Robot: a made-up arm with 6 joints. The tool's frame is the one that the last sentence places.
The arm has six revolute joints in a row. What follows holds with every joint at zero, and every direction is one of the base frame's.
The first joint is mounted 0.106 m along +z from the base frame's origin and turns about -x.
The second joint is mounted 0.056 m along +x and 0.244 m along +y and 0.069 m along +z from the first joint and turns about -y.
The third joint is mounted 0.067 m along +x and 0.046 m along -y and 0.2 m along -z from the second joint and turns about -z.
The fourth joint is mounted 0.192 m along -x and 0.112 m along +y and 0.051 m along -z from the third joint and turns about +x.
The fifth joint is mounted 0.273 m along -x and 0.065 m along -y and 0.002 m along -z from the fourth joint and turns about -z.
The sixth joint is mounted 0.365 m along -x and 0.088 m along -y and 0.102 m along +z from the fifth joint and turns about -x.
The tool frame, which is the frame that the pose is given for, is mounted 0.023 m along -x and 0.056 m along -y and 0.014 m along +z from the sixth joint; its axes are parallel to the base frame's.
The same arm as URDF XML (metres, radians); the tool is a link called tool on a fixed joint. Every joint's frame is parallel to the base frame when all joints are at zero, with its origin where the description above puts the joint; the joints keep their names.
<robot name="arm">
  <joint name="tool_joint" type="fixed">
    <parent link="link6"/>
    <child link="tool"/>
    <origin xyz="-0.023 -0.056 0.014"/>
  </joint>
  <joint name="joint 6" type="continuous">
    <parent link="link5"/>
    <child link="link6"/>
    <origin xyz="-0.365 -0.088 0.102"/>
    <axis xyz="-1 0 0"/>
  </joint>
  <joint name="joint 5" type="continuous">
    <parent link="link4"/>
    <child link="link5"/>
    <origin xyz="-0.273 -0.065 -0.002"/>
    <axis xyz="0 0 -1"/>
  </joint>
  <joint name="joint 4" type="continuous">
    <parent link="link3"/>
    <child link="link4"/>
    <origin xyz="-0.192 0.112 -0.051"/>
    <axis xyz="1 0 0"/>
  </joint>
  <joint name="joint 3" type="continuous">
    <parent link="link2"/>
    <child link="link3"/>
    <origin xyz="0.067 -0.046 -0.2"/>
    <axis xyz="0 0 -1"/>
  </joint>
  <joint name="joint 2" type="continuous">
    <parent link="link1"/>
    <child link="link2"/>
    <origin xyz="0.056 0.244 0.069"/>
    <axis xyz="0 -1 0"/>
  </joint>
  <joint name="joint 1" type="continuous">
    <parent link="base_link"/>
    <child link="link1"/>
    <origin xyz="0 0 0.106"/>
    <axis xyz="-1 0 0"/>
  </joint>
  <link name="base_link"/>
  <link name="link1"/>
  <link name="link2"/>
  <link name="link3"/>
  <link name="link4"/>
  <link name="link5"/>
  <link name="link6"/>
  <link name="tool"/>
</robot>

